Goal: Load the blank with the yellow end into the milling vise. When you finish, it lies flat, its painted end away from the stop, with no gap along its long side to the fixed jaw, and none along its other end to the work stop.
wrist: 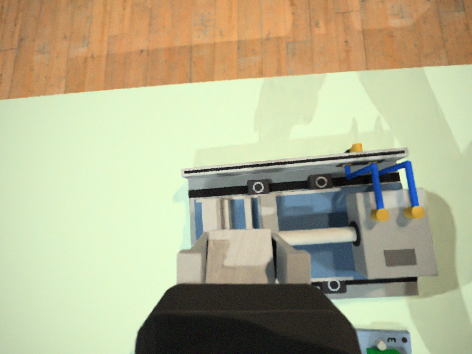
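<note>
My gripper (pixel 239 247) is shut on a pale, block-shaped blank (pixel 240 250), with one finger against each side. The gripper holds it above the left part of the milling vise (pixel 395 232). Its lower part is hidden behind the dark gripper body, and no yellow end shows. Two pale jaws of the vise show beyond the blank: a left jaw (pixel 211 214) and a right jaw (pixel 269 212) on the side of the white screw (pixel 320 236). Narrow pale bars run between them. The work stop cannot be made out.
A long raised rail (pixel 295 162) runs along the vise's far side. Two blue handles (pixel 378 187) (pixel 411 185) with yellow knobs stand up at the right housing. Part of a blue-grey plate (pixel 402 347) with a green piece shows at the bottom right. Wooden floor (pixel 200 35) lies beyond the table edge.
</note>
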